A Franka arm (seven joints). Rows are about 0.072 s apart.
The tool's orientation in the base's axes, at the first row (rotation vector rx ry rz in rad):
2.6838, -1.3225, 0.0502
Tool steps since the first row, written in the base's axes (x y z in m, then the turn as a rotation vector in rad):
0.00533, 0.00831, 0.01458, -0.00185, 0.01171, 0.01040
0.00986, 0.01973, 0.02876, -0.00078, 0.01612, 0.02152
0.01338, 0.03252, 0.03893, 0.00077, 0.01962, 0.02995
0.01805, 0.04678, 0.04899, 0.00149, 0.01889, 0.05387
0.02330, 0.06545, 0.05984, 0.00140, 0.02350, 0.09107
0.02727, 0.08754, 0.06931, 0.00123, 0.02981, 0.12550
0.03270, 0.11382, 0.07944, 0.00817, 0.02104, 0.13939
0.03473, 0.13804, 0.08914, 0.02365, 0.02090, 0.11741
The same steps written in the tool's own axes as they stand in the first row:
-0.00188, -0.00748, -0.01583, -0.00934, -0.00433, -0.01195
-0.00673, -0.01623, -0.03170, -0.01109, -0.00651, -0.02363
-0.01366, -0.02549, -0.04377, -0.01208, -0.00884, -0.03253
-0.02105, -0.03655, -0.05599, -0.00878, -0.00613, -0.05609
-0.03148, -0.05063, -0.06967, -0.00890, -0.00442, -0.09354
-0.04551, -0.06591, -0.08244, -0.01067, -0.00399, -0.12849
-0.06187, -0.08478, -0.09654, 0.00179, -0.00256, -0.14117
-0.07874, -0.09978, -0.10978, 0.00925, -0.01733, -0.11998

